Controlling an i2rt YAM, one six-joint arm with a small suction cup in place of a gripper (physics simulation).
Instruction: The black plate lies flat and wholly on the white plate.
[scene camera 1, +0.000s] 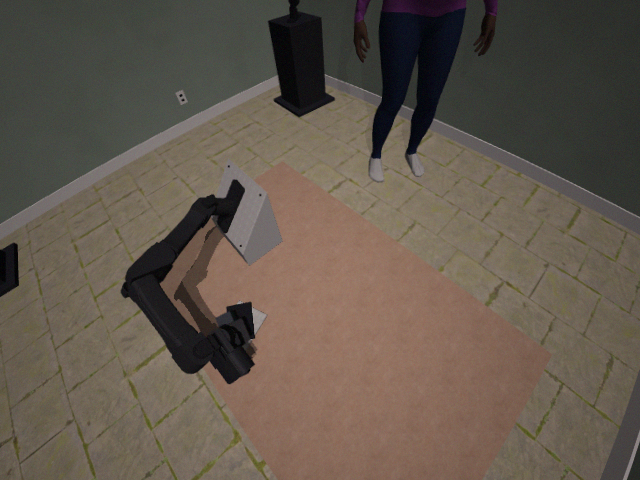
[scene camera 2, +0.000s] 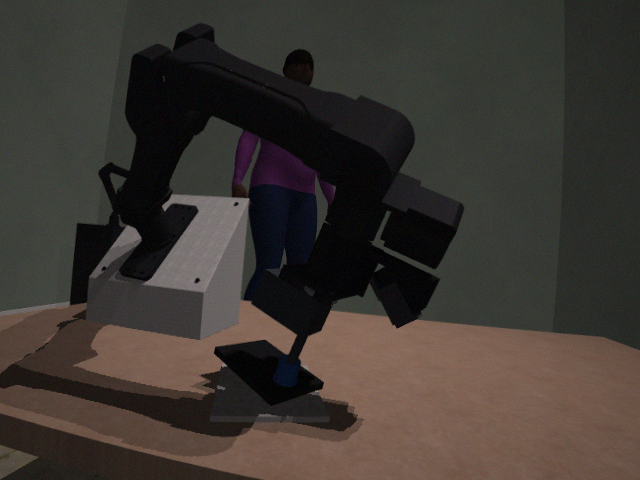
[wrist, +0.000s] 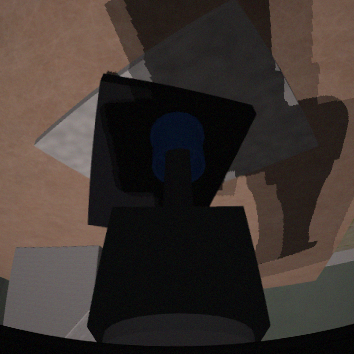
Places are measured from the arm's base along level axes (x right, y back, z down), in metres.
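Pixels of known places: end effector, tool point: (scene camera 2: 280, 385) (wrist: 177, 129); arm's base, origin of the base link: (scene camera 1: 231, 207) (scene camera 2: 162, 240).
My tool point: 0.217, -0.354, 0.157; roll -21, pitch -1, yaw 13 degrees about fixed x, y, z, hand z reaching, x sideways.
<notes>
Ahead of a thing's pixels: the offset from my tool point to its top centre, as dx, dy, dz. Level surfaces: height alone.
The black plate @(-0.019, +0.025, -0.029) (scene camera 2: 248, 356) (wrist: 227, 117) hangs tilted under my suction cup (scene camera 2: 285, 376) (wrist: 177, 131), which is blue and pressed on its top face. One side of the plate is raised. In scene camera 2 its lower near corner overlaps the white plate; I cannot tell whether they touch. The white plate @(-0.006, +0.018, +0.005) (scene camera 1: 260, 319) (scene camera 2: 305, 409) (wrist: 65, 145) lies flat on the table, largely in shadow, turned relative to the black plate. In the wrist view it extends past the black plate on the left, top and right. In scene camera 1 the arm hides the cup, and the black plate is hard to make out.
The arm stands on a sloped grey block (scene camera 1: 266, 229) (scene camera 2: 219, 242) (wrist: 50, 285) on the brown table @(dz +0.012) (scene camera 1: 361, 335) (scene camera 2: 465, 403). The table's edge runs near the white plate in scene camera 2. A person (scene camera 1: 416, 46) (scene camera 2: 284, 217) and a black pedestal (scene camera 1: 305, 62) stand behind.
</notes>
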